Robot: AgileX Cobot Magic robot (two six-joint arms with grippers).
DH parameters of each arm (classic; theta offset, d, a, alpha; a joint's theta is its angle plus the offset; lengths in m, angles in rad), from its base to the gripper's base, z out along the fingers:
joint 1: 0 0.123 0 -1.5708
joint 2: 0.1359 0 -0.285 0
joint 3: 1.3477 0 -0.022 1.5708
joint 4: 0 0.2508 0 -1.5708
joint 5: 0 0 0.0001 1.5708
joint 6: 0 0.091 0 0
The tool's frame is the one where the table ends.
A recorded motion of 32 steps. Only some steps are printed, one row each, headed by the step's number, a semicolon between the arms.
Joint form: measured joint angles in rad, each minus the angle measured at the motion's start. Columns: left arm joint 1, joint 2, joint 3, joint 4, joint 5, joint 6; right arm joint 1, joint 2, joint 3, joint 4, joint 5, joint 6.
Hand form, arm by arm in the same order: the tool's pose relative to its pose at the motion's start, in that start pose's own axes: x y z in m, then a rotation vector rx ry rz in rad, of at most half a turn. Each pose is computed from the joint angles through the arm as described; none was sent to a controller.
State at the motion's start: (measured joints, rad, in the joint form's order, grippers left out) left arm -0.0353 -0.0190 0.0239 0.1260 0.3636 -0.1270; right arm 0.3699 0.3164 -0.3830 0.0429 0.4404 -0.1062
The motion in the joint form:
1: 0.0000 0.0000 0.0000 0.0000 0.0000 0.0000; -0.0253 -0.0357 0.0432 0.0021 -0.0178 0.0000
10: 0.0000 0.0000 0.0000 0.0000 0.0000 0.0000; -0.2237 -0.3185 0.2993 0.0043 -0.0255 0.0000
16: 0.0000 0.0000 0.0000 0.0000 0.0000 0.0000; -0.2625 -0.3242 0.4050 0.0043 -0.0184 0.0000
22: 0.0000 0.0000 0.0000 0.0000 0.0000 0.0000; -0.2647 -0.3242 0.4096 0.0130 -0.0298 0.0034
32: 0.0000 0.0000 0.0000 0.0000 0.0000 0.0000; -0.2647 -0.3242 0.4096 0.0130 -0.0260 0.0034
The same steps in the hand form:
1: 0.0000 0.0000 0.0000 0.0000 0.0000 0.0000; 0.0108 -0.0011 -0.0006 0.0248 -0.0088 0.0091
10: 0.0000 0.0000 0.0000 0.0000 0.0000 0.0000; 0.0829 -0.0052 -0.0042 0.2178 -0.0315 0.0619
16: 0.0000 0.0000 0.0000 0.0000 0.0000 0.0000; 0.1166 -0.0056 0.0075 0.2439 0.0765 0.0873
22: 0.0000 0.0000 0.0000 0.0000 0.0000 0.0000; 0.1170 -0.0055 0.0080 0.2442 0.0680 0.0986
32: 0.0000 0.0000 0.0000 0.0000 0.0000 0.0000; 0.1174 -0.0054 0.0080 0.2436 0.0718 0.0991

